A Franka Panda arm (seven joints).
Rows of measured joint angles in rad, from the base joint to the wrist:
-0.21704, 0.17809, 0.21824, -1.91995, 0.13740, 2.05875, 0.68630
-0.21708, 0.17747, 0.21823, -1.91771, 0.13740, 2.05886, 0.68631
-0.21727, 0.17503, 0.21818, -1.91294, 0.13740, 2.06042, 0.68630
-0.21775, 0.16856, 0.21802, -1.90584, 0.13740, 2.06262, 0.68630
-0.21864, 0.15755, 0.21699, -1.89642, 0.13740, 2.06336, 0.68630
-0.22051, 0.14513, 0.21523, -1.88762, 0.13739, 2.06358, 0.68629
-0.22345, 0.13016, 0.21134, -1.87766, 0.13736, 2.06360, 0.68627
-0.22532, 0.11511, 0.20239, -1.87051, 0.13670, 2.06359, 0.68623
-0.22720, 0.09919, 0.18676, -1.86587, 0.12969, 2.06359, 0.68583
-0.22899, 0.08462, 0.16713, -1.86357, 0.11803, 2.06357, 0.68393
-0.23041, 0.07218, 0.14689, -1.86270, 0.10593, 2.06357, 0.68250
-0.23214, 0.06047, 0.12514, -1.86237, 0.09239, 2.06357, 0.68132
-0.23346, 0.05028, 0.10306, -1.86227, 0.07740, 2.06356, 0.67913
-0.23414, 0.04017, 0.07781, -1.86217, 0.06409, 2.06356, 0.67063
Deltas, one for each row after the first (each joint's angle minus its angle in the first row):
-0.00004, -0.00062, -0.00001, 0.00224, 0.00000, 0.00011, 0.00001
-0.00023, -0.00306, -0.00006, 0.00701, 0.00000, 0.00167, 0.00000
-0.00071, -0.00953, -0.00022, 0.01411, 0.00000, 0.00387, 0.00000
-0.00160, -0.02054, -0.00125, 0.02353, 0.00000, 0.00461, 0.00000
-0.00347, -0.03296, -0.00301, 0.03233, -0.00001, 0.00483, -0.00001
-0.00641, -0.04793, -0.00690, 0.04229, -0.00004, 0.00485, -0.00003
-0.00828, -0.06298, -0.01585, 0.04944, -0.00070, 0.00484, -0.00007
-0.01016, -0.07890, -0.03148, 0.05408, -0.00771, 0.00484, -0.00047
-0.01195, -0.09347, -0.05111, 0.05638, -0.01937, 0.00482, -0.00237
-0.01337, -0.10591, -0.07135, 0.05725, -0.03147, 0.00482, -0.00380
-0.01510, -0.11762, -0.09310, 0.05758, -0.04501, 0.00482, -0.00498
-0.01642, -0.12781, -0.11518, 0.05768, -0.06000, 0.00481, -0.00717
-0.01710, -0.13792, -0.14043, 0.05778, -0.07331, 0.00481, -0.01567

